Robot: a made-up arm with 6 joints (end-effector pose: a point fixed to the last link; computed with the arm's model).
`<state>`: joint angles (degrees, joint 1 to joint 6).
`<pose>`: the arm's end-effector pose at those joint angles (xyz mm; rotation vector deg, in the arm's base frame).
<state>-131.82 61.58 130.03 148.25 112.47 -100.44</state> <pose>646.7 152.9 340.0 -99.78 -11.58 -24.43</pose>
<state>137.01 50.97 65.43 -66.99 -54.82 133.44</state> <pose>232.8 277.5 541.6 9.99 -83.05 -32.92</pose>
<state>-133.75 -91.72 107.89 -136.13 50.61 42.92</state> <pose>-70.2 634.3 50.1 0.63 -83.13 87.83</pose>
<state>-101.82 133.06 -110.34 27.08 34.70 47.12</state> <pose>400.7 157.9 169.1 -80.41 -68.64 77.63</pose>
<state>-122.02 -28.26 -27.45 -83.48 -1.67 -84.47</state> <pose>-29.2 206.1 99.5 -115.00 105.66 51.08</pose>
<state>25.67 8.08 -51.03 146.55 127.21 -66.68</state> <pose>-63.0 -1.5 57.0 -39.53 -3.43 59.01</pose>
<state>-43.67 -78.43 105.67 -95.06 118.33 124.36</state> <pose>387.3 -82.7 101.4 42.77 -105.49 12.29</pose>
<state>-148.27 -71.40 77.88 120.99 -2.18 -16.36</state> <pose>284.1 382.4 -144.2 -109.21 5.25 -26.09</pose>
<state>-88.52 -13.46 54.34 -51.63 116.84 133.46</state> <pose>276.0 -61.9 97.0 49.97 -18.94 10.39</pose>
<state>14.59 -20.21 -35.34 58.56 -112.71 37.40</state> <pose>155.8 -150.0 326.5 -136.63 -13.69 -70.39</pose>
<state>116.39 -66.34 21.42 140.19 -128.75 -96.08</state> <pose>-225.4 -6.0 -31.1 -15.82 143.88 90.97</pose>
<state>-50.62 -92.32 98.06 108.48 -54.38 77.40</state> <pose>555.1 -262.8 -198.9 -78.93 60.75 11.27</pose>
